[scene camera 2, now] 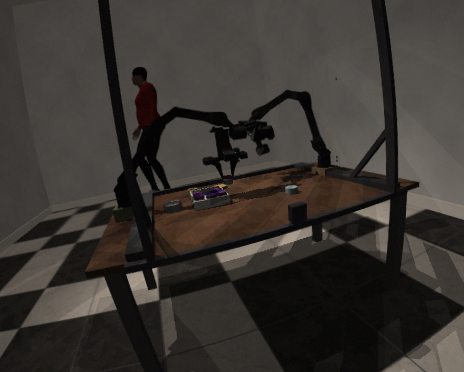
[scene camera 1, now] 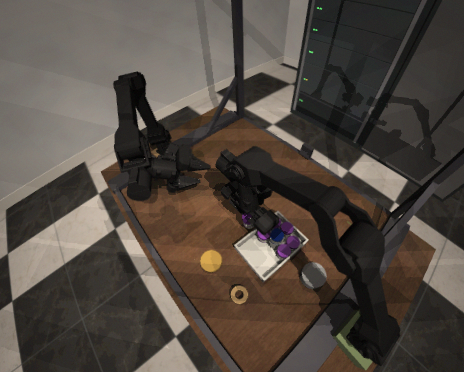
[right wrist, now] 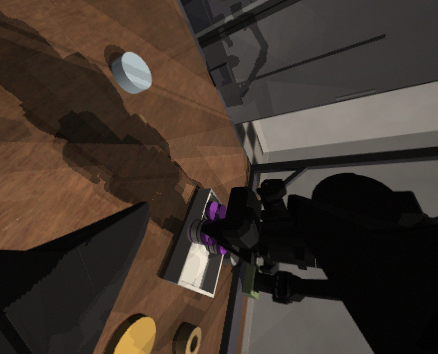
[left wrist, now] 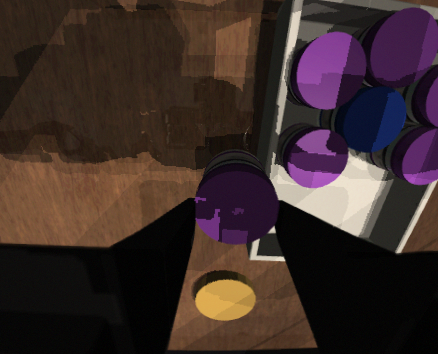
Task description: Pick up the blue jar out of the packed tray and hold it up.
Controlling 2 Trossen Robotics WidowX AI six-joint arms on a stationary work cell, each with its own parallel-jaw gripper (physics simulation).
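Seen in the pictures: left gripper, fingertip midpoint: (scene camera 2: 227,177) (scene camera 1: 248,218) (right wrist: 208,233) (left wrist: 234,207); right gripper, fingertip midpoint: (scene camera 2: 256,147) (scene camera 1: 204,174) (right wrist: 219,204); left arm's base, origin of the base link: (scene camera 2: 126,205) (scene camera 1: 362,338) (right wrist: 256,280); right arm's base, origin of the base link: (scene camera 2: 324,166) (scene camera 1: 165,150).
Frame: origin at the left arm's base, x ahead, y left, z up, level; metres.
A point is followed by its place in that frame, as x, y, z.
Observation:
The blue jar (scene camera 1: 277,235) {0.355, -0.024, -0.006} (left wrist: 372,119) {0.360, -0.027, -0.006} stands in the white tray (scene camera 1: 256,256) {0.352, 0.064, -0.046} (scene camera 2: 212,202) {0.352, -0.095, -0.031} (left wrist: 332,197) {0.341, 0.049, -0.046} (right wrist: 194,269) {0.338, 0.064, -0.046}, with several purple-lidded jars (left wrist: 330,70) {0.396, -0.051, -0.006} packed around it. My left gripper (scene camera 2: 227,177) {0.446, 0.025, 0.031} (left wrist: 234,207) {0.446, 0.025, 0.031} is shut on another purple-lidded jar (scene camera 1: 246,220) {0.442, 0.035, 0.039} (scene camera 2: 228,179) {0.444, 0.001, 0.027} (left wrist: 236,212) {0.447, 0.023, 0.039} (right wrist: 195,232) {0.463, 0.031, 0.017} and holds it raised beside the tray, at the tray's left side in the left wrist view. The blue jar is to the upper right of this held jar there. My right gripper (scene camera 1: 203,173) {0.605, 0.068, 0.134} is open and empty, above the table and away from the tray.
A yellow disc (scene camera 1: 211,261) {0.425, 0.190, -0.038} (left wrist: 225,300) {0.429, 0.188, -0.038} (right wrist: 135,337) {0.437, 0.179, -0.038} and a tan ring (scene camera 1: 245,295) {0.278, 0.167, -0.025} lie on the table near the tray. A grey round container (scene camera 1: 314,275) {0.193, -0.028, -0.020} (scene camera 2: 173,205) {0.200, -0.066, -0.021} is on its other side. A pale blue cylinder (scene camera 2: 291,190) {0.666, -0.138, -0.034} (right wrist: 135,71) {0.678, -0.110, -0.026} stands farther off. The left arm reaches over the tray.

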